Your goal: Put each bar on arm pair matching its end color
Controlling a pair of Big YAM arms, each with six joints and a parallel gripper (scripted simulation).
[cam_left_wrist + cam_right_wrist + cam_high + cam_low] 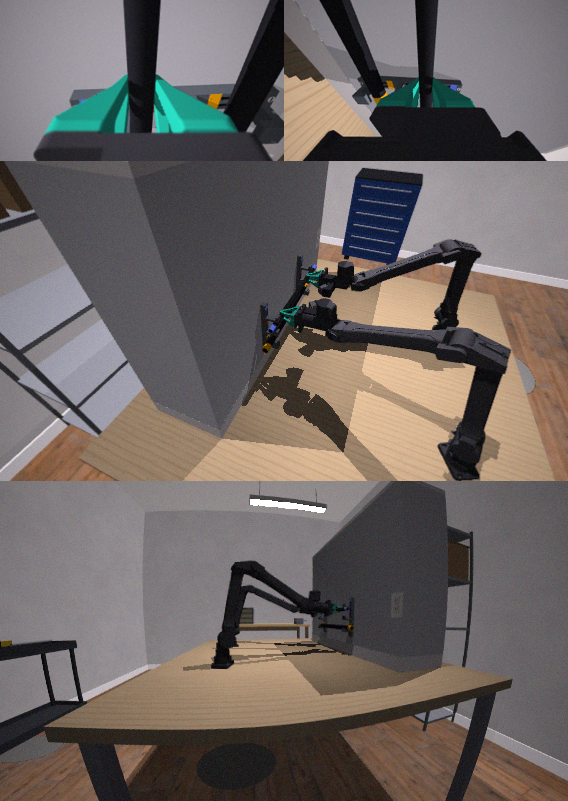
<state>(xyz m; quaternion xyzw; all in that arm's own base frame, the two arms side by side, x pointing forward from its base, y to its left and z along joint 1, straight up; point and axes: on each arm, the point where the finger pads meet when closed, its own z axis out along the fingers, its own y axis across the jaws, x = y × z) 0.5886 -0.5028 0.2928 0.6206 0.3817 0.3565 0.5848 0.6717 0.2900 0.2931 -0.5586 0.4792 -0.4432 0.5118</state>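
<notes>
Now: the blue-ended bar 1 cm behind my left hand and 15 cm to the right of it. Also, from my left hand: orange-ended bar (2 cm ahead, 14 cm to the right, 12 cm below); then grey wall block (20 cm ahead, 18 cm to the right, 16 cm above).
</notes>
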